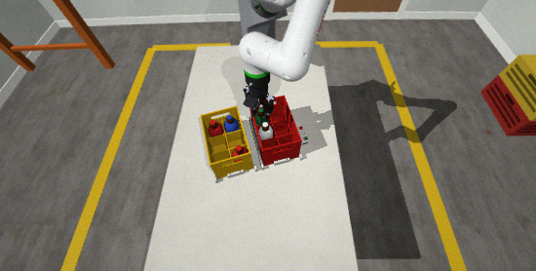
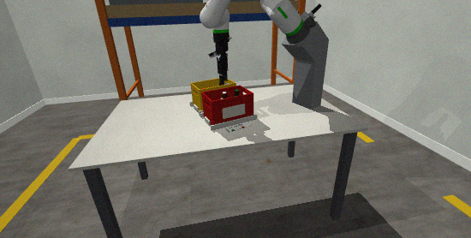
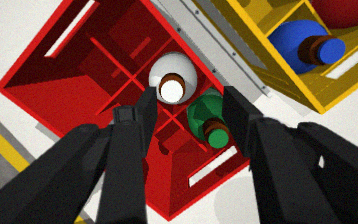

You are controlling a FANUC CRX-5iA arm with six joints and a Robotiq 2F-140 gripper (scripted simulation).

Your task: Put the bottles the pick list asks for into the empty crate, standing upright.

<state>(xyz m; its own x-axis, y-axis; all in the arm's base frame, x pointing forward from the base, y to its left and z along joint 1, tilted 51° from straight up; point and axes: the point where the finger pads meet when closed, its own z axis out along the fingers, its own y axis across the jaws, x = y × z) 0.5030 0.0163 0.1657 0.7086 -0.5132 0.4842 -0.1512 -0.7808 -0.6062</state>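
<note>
Right now my hand is 50 mm short of the red-labelled bottle, 230 mm to the left of it and 170 mm above it. Round my hand: white-capped bottle: 20 mm to the left, 170 mm below; green-label bottle: 80 mm behind, 30 mm to the right, 170 mm below; red crate: 30 mm behind, 60 mm to the left, 170 mm below.
</note>
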